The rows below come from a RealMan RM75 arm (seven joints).
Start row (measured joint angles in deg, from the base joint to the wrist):
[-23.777, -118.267, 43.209, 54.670, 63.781, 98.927, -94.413]
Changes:
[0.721, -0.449, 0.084, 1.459, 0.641, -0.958, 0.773]
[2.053, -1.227, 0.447, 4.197, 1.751, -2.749, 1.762]
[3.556, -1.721, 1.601, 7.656, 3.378, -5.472, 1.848]
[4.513, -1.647, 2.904, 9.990, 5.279, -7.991, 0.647]
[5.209, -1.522, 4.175, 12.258, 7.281, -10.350, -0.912]
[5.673, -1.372, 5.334, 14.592, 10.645, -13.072, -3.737]
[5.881, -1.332, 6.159, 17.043, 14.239, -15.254, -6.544]
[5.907, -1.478, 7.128, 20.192, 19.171, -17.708, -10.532]
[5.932, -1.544, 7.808, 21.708, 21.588, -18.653, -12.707]
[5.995, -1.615, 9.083, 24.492, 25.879, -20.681, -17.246]
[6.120, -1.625, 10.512, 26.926, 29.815, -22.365, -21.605]
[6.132, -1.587, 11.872, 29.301, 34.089, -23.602, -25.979]
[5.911, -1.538, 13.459, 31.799, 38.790, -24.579, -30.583]
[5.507, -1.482, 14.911, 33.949, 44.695, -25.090, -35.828]
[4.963, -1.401, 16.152, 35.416, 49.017, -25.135, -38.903]
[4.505, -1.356, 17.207, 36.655, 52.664, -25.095, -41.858]
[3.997, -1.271, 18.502, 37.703, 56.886, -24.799, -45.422]
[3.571, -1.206, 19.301, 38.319, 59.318, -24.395, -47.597]
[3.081, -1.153, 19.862, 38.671, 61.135, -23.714, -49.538]
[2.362, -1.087, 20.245, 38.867, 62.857, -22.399, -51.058]
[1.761, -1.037, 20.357, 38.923, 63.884, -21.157, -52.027]
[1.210, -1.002, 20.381, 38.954, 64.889, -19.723, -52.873]
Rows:
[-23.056, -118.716, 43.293, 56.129, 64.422, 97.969, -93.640]
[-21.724, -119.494, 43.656, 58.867, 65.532, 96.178, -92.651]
[-20.221, -119.988, 44.810, 62.326, 67.159, 93.455, -92.565]
[-19.264, -119.914, 46.113, 64.660, 69.060, 90.936, -93.766]
[-18.568, -119.789, 47.384, 66.928, 71.062, 88.577, -95.325]
[-18.104, -119.639, 48.543, 69.262, 74.426, 85.855, -98.150]
[-17.896, -119.599, 49.368, 71.713, 78.020, 83.673, -100.957]
[-17.870, -119.745, 50.337, 74.862, 82.952, 81.219, -104.945]
[-17.845, -119.811, 51.017, 76.378, 85.369, 80.274, -107.120]
[-17.782, -119.882, 52.292, 79.162, 89.660, 78.246, -111.659]
[-17.657, -119.892, 53.721, 81.596, 93.596, 76.562, -116.018]
[-17.645, -119.854, 55.081, 83.971, 97.870, 75.325, -120.392]
[-17.866, -119.805, 56.668, 86.469, 102.571, 74.348, -124.996]
[-18.270, -119.749, 58.120, 88.619, 108.476, 73.837, -130.241]
[-18.814, -119.668, 59.361, 90.086, 112.798, 73.792, -133.316]
[-19.272, -119.623, 60.416, 91.325, 116.445, 73.832, -136.271]
[-19.780, -119.538, 61.711, 92.373, 120.667, 74.128, -139.835]
[-20.206, -119.473, 62.510, 92.989, 123.099, 74.532, -142.010]
[-20.696, -119.420, 63.071, 93.341, 124.916, 75.213, -143.951]
[-21.415, -119.354, 63.454, 93.537, 126.638, 76.528, -145.471]
[-22.016, -119.304, 63.566, 93.593, 127.665, 77.770, -146.440]
[-22.567, -119.269, 63.590, 93.624, 128.670, 79.204, -147.286]

